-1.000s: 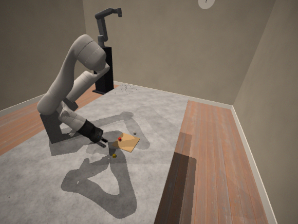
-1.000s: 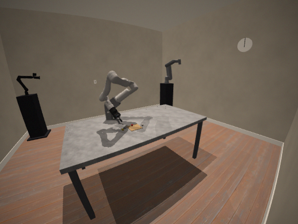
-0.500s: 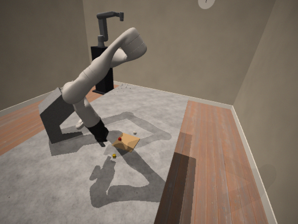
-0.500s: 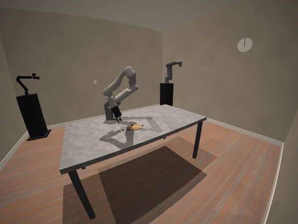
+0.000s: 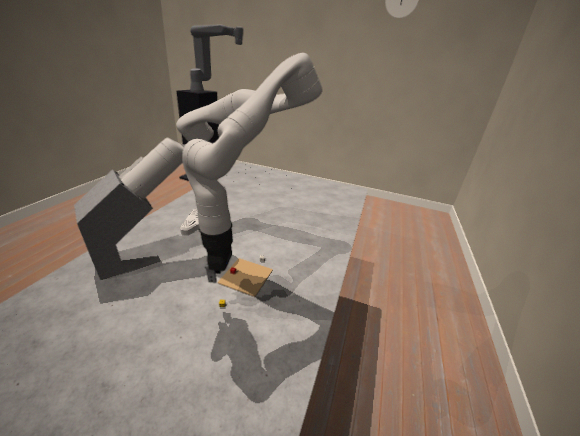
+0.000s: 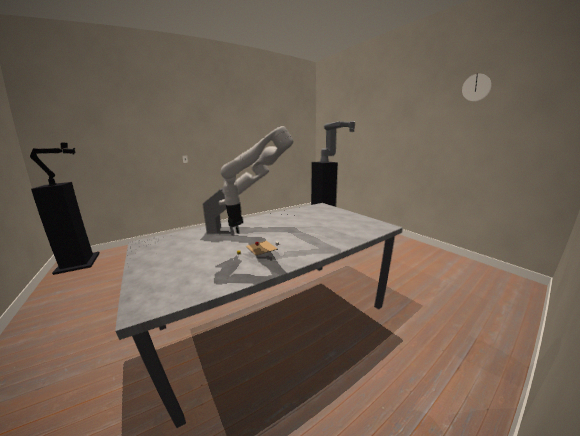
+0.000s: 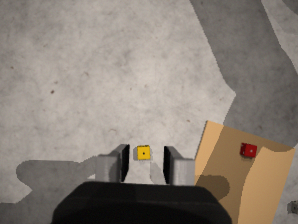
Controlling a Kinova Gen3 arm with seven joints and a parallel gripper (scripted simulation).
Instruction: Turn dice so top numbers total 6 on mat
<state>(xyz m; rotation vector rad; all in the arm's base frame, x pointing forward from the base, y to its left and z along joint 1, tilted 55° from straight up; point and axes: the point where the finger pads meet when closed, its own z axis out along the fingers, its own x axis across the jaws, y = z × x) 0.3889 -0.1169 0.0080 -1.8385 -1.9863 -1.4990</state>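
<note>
Now: hand 10 mm short of the yellow die, 10 mm to the right of it and 120 mm above it. The rest, counted from my hand: tan mat (10 mm ahead, 150 mm to the left, 130 mm below); white die (10 mm ahead, 250 mm to the left, 120 mm below); red die (40 mm behind, 140 mm to the left, 120 mm below).
</note>
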